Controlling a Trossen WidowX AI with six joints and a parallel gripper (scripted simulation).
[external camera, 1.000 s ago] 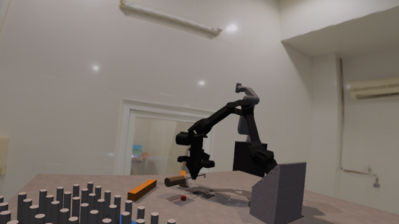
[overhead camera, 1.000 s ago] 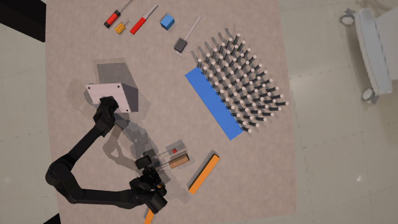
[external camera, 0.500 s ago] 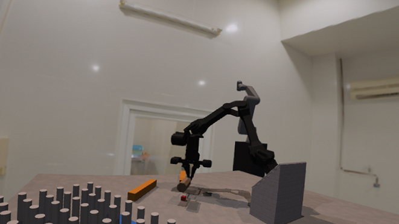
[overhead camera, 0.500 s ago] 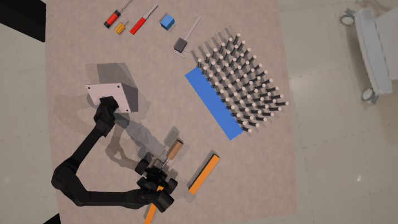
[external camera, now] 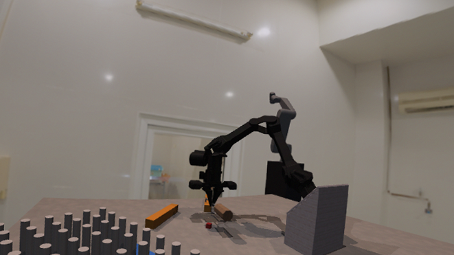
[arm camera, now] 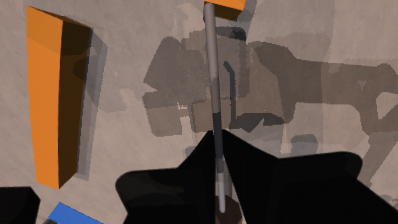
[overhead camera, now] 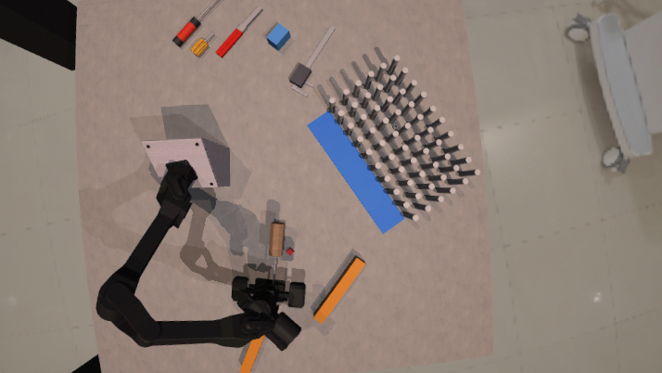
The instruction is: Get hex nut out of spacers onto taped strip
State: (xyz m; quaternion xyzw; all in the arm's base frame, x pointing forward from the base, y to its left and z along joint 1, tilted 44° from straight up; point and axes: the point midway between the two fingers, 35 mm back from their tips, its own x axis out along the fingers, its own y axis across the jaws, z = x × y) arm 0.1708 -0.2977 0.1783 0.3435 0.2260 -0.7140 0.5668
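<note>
My gripper tip is now 2 cm to the right of the hook tool and 1 cm below it. Round my gripper tip: blue taped strip: 28 cm ahead, 27 cm to the left, 6 cm below; then hex nut: 41 cm ahead, 39 cm to the left, 5 cm below; then red cube: 5 cm ahead, 7 cm to the left, 5 cm below.
</note>
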